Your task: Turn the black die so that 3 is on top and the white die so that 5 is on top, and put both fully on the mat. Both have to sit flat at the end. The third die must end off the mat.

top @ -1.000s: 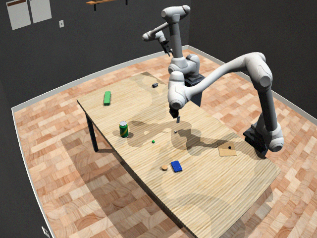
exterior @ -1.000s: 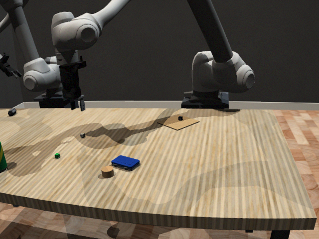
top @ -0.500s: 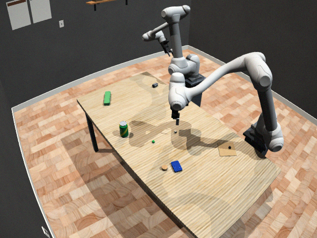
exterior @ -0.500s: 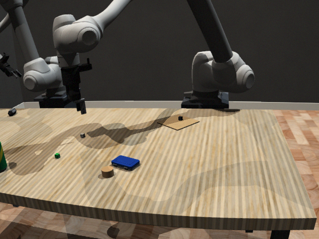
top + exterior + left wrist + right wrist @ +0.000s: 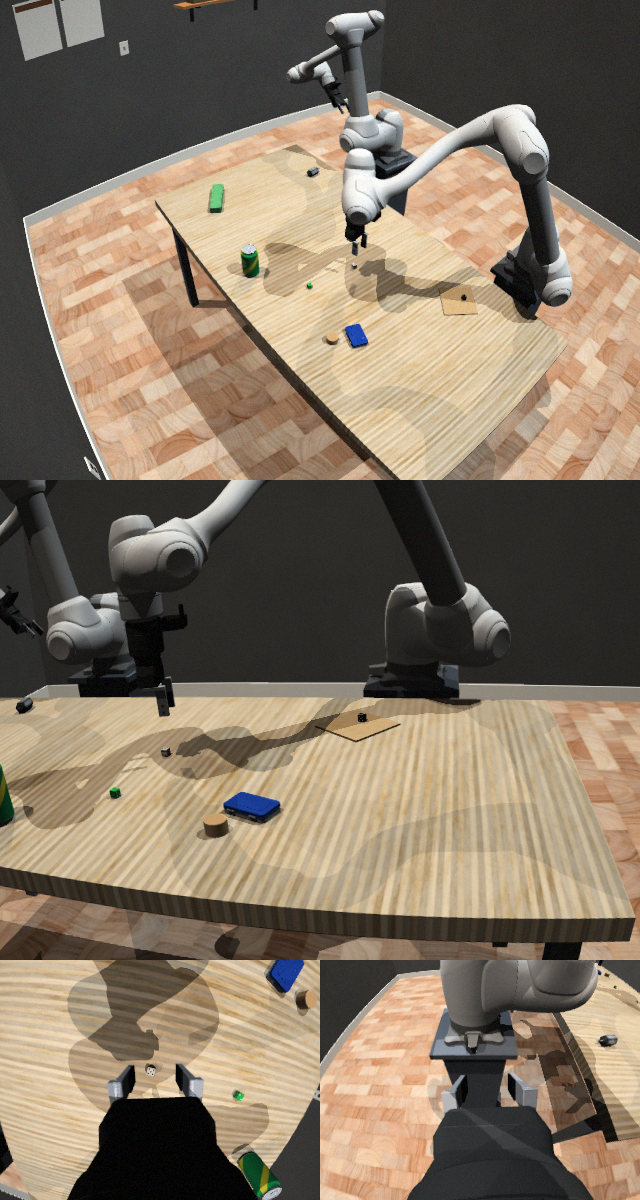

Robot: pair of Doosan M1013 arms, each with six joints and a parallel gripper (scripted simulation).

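Now: left hand 110 mm above the white die and 20 mm to the left of it. Also, from my left hand: blue case 280 mm to the left, 180 mm ahead, 110 mm below; then tan mat 340 mm to the left, 250 mm behind, 120 mm below; then green die 200 mm ahead, 110 mm below, 10 mm to the right.
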